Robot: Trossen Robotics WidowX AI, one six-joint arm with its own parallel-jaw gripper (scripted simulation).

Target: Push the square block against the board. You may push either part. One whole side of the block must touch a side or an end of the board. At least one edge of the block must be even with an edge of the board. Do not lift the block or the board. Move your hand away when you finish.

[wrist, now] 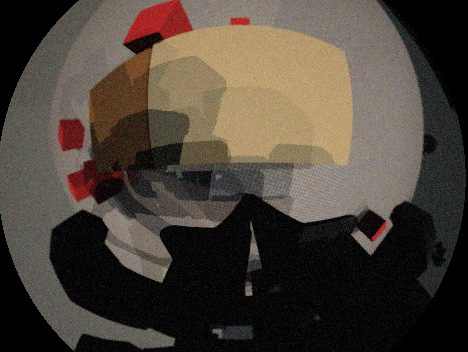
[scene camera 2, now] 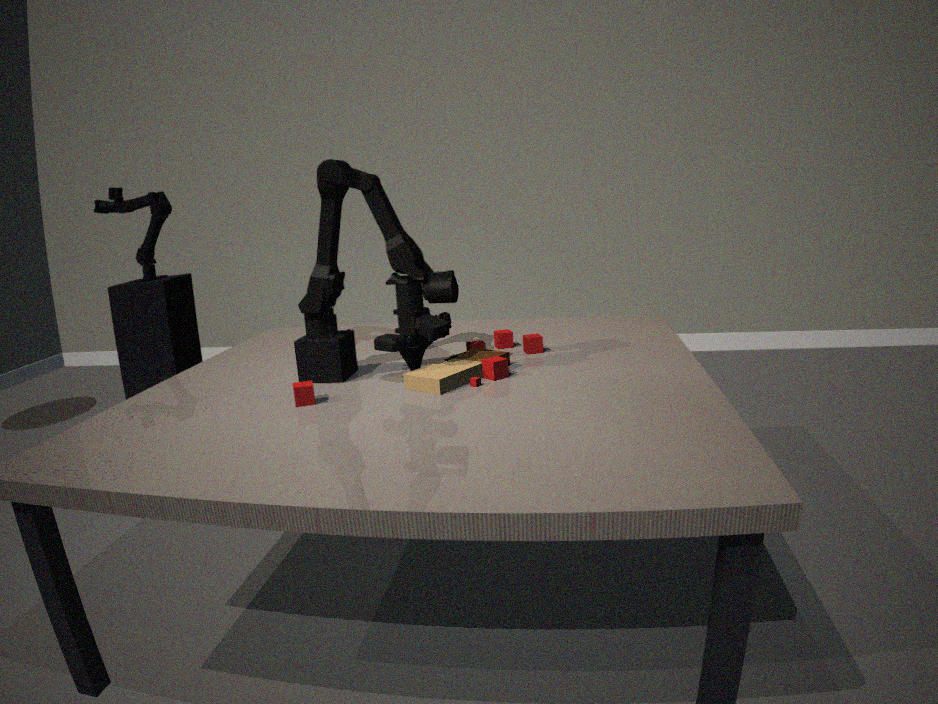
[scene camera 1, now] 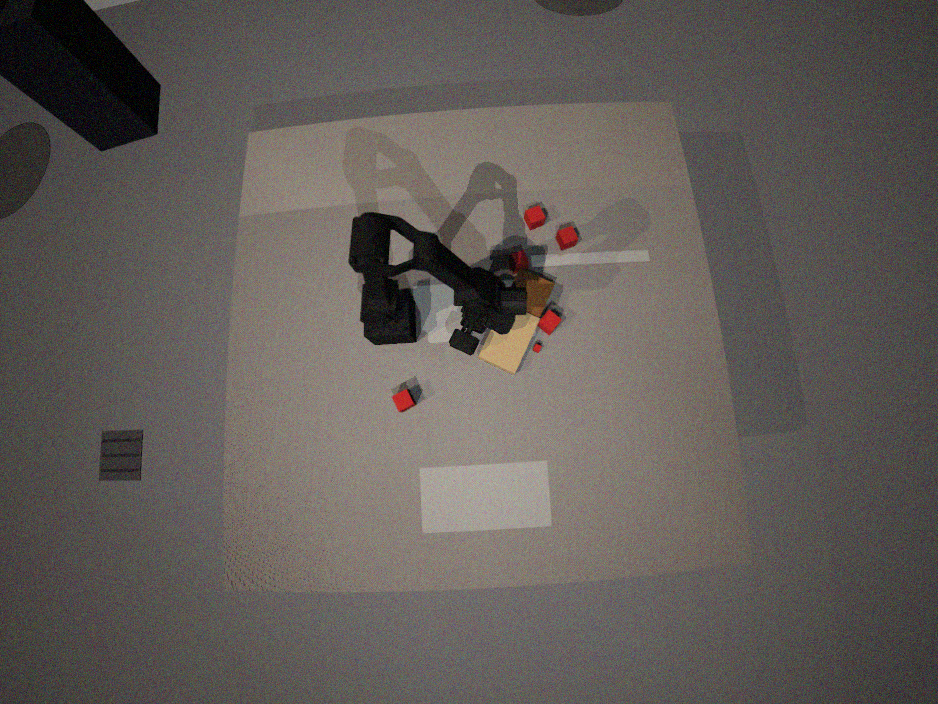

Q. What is the gripper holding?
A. Nothing.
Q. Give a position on a light tan board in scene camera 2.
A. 441, 377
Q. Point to a brown square block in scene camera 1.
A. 538, 290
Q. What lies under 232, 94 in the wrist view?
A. A light tan board.
